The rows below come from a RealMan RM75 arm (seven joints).
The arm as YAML. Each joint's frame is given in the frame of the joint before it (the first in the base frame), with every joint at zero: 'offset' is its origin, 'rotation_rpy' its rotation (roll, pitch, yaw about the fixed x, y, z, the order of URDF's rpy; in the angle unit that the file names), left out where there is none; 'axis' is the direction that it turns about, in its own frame. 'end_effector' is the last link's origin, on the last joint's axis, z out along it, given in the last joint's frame.
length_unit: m
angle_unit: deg
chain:
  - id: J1
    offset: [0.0, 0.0, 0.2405]
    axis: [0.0, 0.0, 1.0]
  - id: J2
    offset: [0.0, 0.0, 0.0]
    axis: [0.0, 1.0, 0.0]
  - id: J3
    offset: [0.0, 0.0, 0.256]
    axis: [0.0, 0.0, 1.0]
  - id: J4
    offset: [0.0, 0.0, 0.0]
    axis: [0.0, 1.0, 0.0]
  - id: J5
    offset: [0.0, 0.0, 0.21]
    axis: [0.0, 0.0, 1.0]
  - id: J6
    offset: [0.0, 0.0, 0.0]
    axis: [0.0, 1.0, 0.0]
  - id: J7
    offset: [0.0, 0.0, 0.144]
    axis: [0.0, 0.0, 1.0]
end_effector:
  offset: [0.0, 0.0, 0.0]
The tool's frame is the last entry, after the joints.
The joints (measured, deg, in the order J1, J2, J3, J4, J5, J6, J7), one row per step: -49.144 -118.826 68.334 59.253 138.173 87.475 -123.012; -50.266 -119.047 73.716 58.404 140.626 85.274 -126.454; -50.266 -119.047 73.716 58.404 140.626 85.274 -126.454; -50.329 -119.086 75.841 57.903 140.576 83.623 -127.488; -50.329 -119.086 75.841 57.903 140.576 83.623 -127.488; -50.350 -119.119 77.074 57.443 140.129 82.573 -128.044; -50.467 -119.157 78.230 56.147 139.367 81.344 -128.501; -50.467 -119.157 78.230 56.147 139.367 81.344 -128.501; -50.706 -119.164 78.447 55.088 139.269 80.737 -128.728; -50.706 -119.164 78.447 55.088 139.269 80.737 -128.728; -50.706 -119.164 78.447 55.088 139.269 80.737 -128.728; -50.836 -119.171 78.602 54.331 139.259 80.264 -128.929; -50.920 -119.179 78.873 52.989 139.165 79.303 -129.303; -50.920 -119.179 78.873 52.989 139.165 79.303 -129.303; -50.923 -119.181 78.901 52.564 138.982 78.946 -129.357; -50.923 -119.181 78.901 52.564 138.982 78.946 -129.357; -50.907 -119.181 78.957 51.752 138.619 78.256 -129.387; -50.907 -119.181 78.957 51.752 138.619 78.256 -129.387; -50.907 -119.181 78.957 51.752 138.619 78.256 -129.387
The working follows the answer.
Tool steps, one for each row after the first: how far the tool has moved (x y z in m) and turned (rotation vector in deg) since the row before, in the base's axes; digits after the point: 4 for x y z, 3 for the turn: 0.0022 -0.0005 -0.0141 -0.200 5.037 -0.302; 0.0000 0.0000 0.0000 0.000 0.000 0.000; 0.0002 0.0000 -0.0061 0.321 0.878 -0.205; 0.0000 0.0000 0.0000 0.000 0.000 0.000; 0.0004 -0.0004 -0.0042 0.057 0.109 -0.003; -0.0015 -0.0009 -0.0058 -0.241 -0.090 0.547; 0.0000 0.0000 0.0000 0.000 0.000 0.000; -0.0018 0.0003 -0.0025 -0.022 0.101 0.593; 0.0000 0.0000 0.0000 0.000 0.000 0.000; 0.0000 0.0000 0.0000 0.000 0.000 0.000; -0.0017 0.0002 -0.0017 0.049 0.119 0.481; -0.0038 0.0003 -0.0030 0.198 0.114 0.988; 0.0000 0.0000 0.0000 0.000 0.000 0.000; -0.0010 0.0001 -0.0009 0.090 -0.154 0.311; 0.0000 0.0000 0.0000 0.000 0.000 0.000; -0.0021 0.0002 -0.0018 0.161 -0.292 0.550; 0.0000 0.0000 0.0000 0.000 0.000 0.000; 0.0000 0.0000 0.0000 0.000 0.000 0.000
Tool pose at each row, in the base's axes (x y z in m, rotation vector in deg; rounded; the steps above come from the unrounded poses): -0.1311 0.3920 -0.0164 -167.691 -30.690 15.079; -0.1289 0.3915 -0.0304 -166.346 -29.499 22.368; -0.1289 0.3915 -0.0304 -166.346 -29.499 22.368; -0.1286 0.3915 -0.0365 -165.763 -29.080 23.474; -0.1286 0.3915 -0.0365 -165.763 -29.080 23.474; -0.1283 0.3911 -0.0407 -165.671 -29.063 23.608; -0.1297 0.3902 -0.0465 -165.856 -29.865 23.651; -0.1297 0.3902 -0.0465 -165.856 -29.865 23.651; -0.1316 0.3906 -0.0490 -165.754 -30.720 23.889; -0.1316 0.3906 -0.0490 -165.754 -30.720 23.889; -0.1316 0.3906 -0.0490 -165.754 -30.720 23.889; -0.1333 0.3908 -0.0507 -165.592 -31.410 24.108; -0.1371 0.3911 -0.0537 -165.203 -32.851 24.334; -0.1371 0.3911 -0.0537 -165.203 -32.851 24.334; -0.1381 0.3912 -0.0547 -165.123 -33.336 24.124; -0.1381 0.3912 -0.0547 -165.123 -33.336 24.124; -0.1402 0.3915 -0.0564 -164.984 -34.196 23.725; -0.1402 0.3915 -0.0564 -164.984 -34.196 23.725; -0.1402 0.3915 -0.0564 -164.984 -34.196 23.725

